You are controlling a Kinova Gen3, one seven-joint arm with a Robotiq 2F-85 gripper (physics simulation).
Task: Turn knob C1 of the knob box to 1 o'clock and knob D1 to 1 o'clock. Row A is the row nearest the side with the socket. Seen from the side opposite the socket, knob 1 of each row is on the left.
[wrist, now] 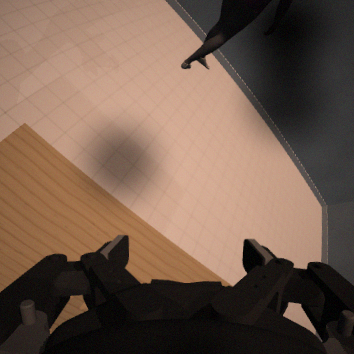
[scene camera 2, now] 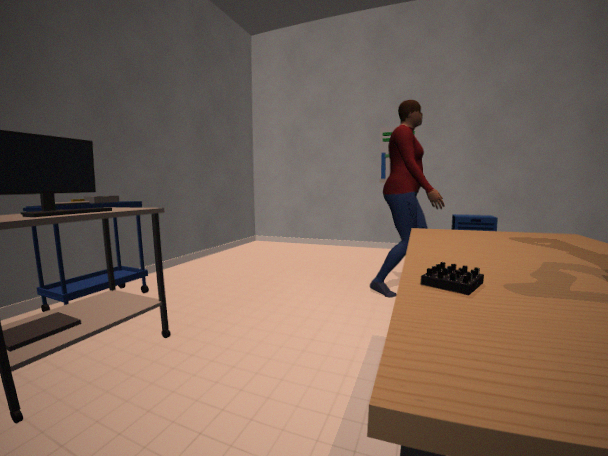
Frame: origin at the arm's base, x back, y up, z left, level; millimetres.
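Seen in the pictures: gripper, fingertip midpoint: (wrist: 185,249).
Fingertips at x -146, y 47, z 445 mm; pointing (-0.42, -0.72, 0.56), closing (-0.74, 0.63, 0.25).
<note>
A point is followed by its place in that frame.
The knob box (scene camera 2: 452,280) @(z 105, x -545, y -254 mm) is a small black box with several upright black knobs on top. It stands on the wooden table near the table's left edge in the scene view. It is too small and dark there to read the knob directions, and the socket cannot be made out. The box does not show in the wrist view. My gripper (wrist: 185,249) @(z 445, x -146, y 47 mm) is wide open, with empty space between its fingers. It points over the table's edge and the floor. The gripper does not show in the scene view, where an arm-like shadow falls on the table right of the box.
The wooden table (scene camera 2: 480,360) @(z 379, x -577, y -278 mm) (wrist: 65,200) @(z 510, x -70, y -278 mm) has a long free edge beside the floor. A person (scene camera 2: 406,160) in a red top is beyond the table. A blue cabinet (scene camera 2: 475,223) is behind it. A desk with a monitor (scene camera 2: 45,162) and a blue cart (scene camera 2: 90,286) are at the left.
</note>
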